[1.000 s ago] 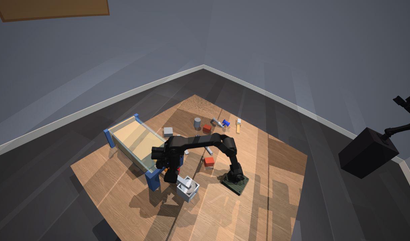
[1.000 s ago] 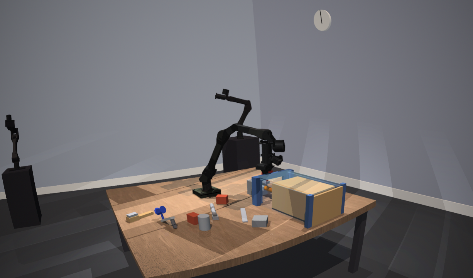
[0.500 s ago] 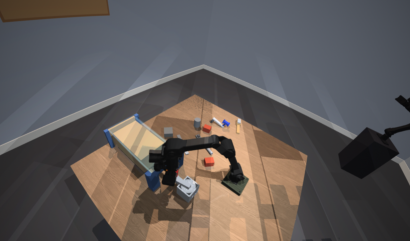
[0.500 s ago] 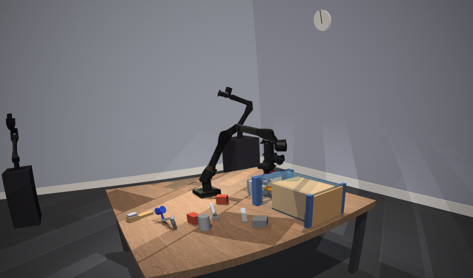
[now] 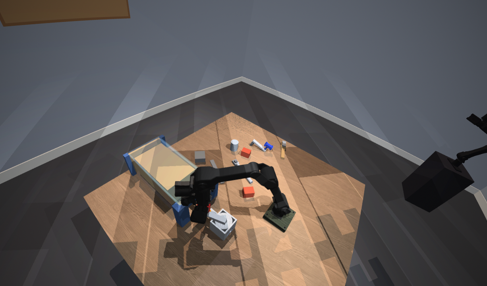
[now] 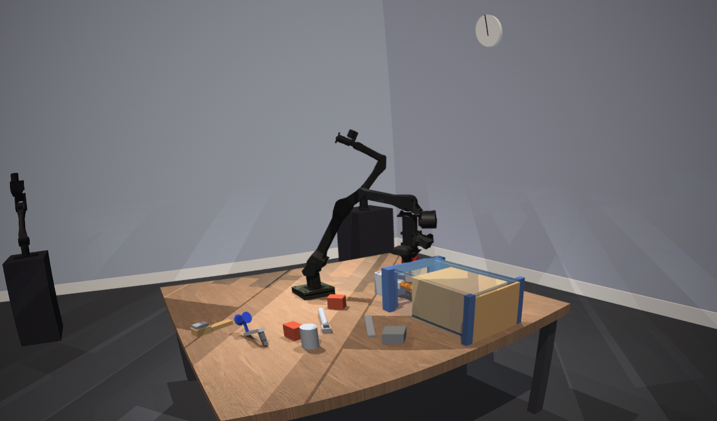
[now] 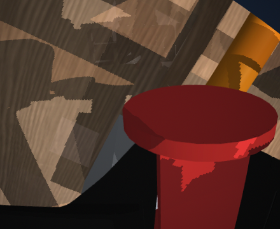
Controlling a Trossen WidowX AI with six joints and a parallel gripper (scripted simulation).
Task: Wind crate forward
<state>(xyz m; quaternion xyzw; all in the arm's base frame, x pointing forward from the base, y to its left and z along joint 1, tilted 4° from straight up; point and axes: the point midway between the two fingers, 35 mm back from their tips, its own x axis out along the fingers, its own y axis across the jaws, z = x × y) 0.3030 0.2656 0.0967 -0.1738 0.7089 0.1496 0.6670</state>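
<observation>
My gripper tip is now 40 mm past the winch handle, 10 mm to the left of it and 10 mm above it. The rest, counted from my gripper tip: red knob (20 mm above); grey winch (110 mm behind, 30 mm to the right, 80 mm below); blue frame (60 mm ahead, 40 mm to the right, 10 mm below).
</observation>
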